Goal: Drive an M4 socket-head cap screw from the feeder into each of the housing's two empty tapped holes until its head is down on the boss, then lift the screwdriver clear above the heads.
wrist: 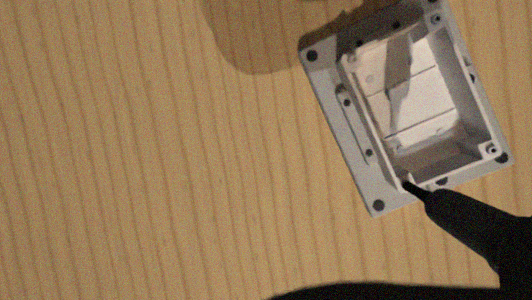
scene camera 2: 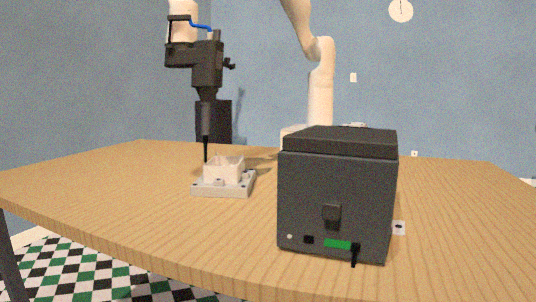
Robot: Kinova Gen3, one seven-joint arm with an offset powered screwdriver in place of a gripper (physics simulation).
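The white open-topped housing (scene camera 2: 222, 172) (wrist: 447, 60) sits on a light grey fixture plate (scene camera 2: 220, 191) (wrist: 350, 155). In the wrist view, round parts with dark centres show at its upper-right corner (wrist: 436, 19) and lower-right corner (wrist: 492, 149). Its upper-left corner boss (wrist: 352, 57) is shaded, and I cannot tell if it holds a screw. My screwdriver's bit tip (scene camera 2: 205, 161) (wrist: 405, 184) is at the lower-left corner in the wrist view, close to rim height, and covers that boss. Whether a screw is on the tip cannot be made out. The dark grey feeder (scene camera 2: 337, 200) stands at the table's front.
A small white plate with a dark spot (scene camera 2: 398, 227) shows beside the feeder's right side. The arm's base (scene camera 2: 292, 136) stands behind the feeder at the back of the wooden table (scene camera 2: 150, 215). A dark upright block (scene camera 2: 222, 120) shows behind the screwdriver.
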